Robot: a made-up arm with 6 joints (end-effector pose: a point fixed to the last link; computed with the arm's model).
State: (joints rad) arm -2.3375 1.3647 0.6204 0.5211 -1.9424 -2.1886
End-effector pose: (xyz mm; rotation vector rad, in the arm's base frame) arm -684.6 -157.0 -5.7 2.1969 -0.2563 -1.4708
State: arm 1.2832 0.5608 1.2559 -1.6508 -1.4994 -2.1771
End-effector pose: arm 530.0 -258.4 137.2 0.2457 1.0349 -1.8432
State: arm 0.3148 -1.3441 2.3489 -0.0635 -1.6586 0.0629
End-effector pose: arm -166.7 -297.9 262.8 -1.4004 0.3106 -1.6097
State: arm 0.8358 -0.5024 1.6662 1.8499 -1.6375 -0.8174
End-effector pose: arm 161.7 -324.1 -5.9 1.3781 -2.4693 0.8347
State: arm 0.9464 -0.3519 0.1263 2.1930 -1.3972 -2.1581
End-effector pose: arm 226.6 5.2 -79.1 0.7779 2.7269 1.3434
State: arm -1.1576 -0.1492 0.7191 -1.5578 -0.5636 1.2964
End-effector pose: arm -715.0 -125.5 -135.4 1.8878 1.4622 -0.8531
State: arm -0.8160 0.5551 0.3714 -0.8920 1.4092 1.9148
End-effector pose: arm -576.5 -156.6 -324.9 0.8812 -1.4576 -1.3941
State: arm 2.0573 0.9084 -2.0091 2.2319 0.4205 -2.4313
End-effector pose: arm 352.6 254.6 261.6 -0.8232 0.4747 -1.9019
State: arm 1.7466 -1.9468 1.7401 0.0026 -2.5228 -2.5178
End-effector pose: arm 558.0 -470.3 330.2 1.8048 0.0090 0.6206
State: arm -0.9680 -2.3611 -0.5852 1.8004 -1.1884 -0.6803
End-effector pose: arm -189.6 -64.2 497.1 -0.3996 0.5132 0.7136
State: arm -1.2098 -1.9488 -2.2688 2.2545 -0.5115 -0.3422
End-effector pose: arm -151.4 114.7 331.3 -1.5942 1.2223 0.9356
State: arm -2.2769 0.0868 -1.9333 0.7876 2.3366 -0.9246
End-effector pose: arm -119.6 77.6 -32.7 -0.3327 0.5788 -0.0245
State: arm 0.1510 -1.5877 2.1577 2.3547 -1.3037 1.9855
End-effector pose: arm 260.0 -125.2 265.3 -2.2101 0.8272 -1.4465
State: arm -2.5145 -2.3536 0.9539 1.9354 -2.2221 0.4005
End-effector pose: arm -254.1 95.5 429.9 0.0416 -0.9896 -0.6050
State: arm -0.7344 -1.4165 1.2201 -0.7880 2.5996 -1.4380
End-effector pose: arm -500.4 -142.6 141.0 -2.1028 2.1500 0.1933
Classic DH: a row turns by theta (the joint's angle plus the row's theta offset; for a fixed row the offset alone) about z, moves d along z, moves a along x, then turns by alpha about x. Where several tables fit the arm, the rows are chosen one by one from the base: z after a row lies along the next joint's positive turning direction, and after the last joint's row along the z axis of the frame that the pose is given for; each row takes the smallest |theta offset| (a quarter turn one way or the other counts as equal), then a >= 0, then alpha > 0; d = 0 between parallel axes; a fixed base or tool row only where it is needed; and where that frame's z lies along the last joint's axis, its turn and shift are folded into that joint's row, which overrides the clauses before.
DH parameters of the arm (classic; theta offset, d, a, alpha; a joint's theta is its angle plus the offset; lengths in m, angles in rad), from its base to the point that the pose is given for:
joint 1: 0 0.2318 0.0405 1.5708
joint 2: 0 0.2533 -0.0348 -1.5708
joint 3: 0 -0.2424 -0.1 1.5708
joint 4: 0 0.0067 -0.0328 1.5708
joint 5: 1.5708 0.2394 0.0655 1.5708
joint 6: 0 0.0178 0.1159 1.5708
tool (fixed): 1.5708 0.2228 0 0

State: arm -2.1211 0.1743 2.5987 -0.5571 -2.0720 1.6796
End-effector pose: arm -460.7 93.5 -426.5 1.1022 2.6120 1.2135
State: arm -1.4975 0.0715 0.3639 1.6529 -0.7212 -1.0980
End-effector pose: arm -216.7 34.7 -87.1 -2.3577 -0.8731 -0.9360
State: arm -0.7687 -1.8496 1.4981 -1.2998 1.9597 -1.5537
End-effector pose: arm -546.7 -92.0 302.8 -1.7006 1.1016 1.5999
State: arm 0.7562 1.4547 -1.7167 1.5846 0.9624 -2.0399
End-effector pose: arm 384.9 -185.6 248.4 0.7179 1.0269 -2.0259
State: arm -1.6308 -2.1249 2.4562 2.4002 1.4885 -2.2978
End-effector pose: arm -255.3 -105.0 212.0 2.1117 0.6786 -0.5735
